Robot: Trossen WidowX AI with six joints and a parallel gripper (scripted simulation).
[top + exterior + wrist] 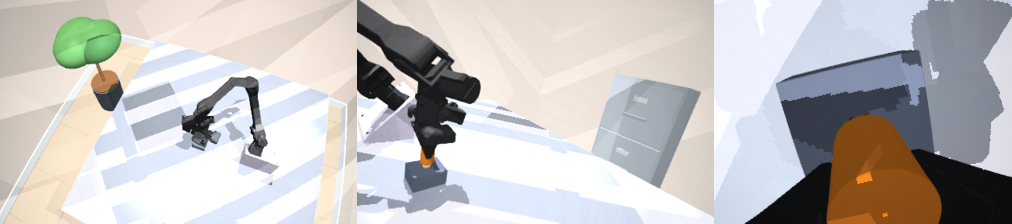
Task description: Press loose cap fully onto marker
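The orange cap lies 1 cm above my gripper tip.
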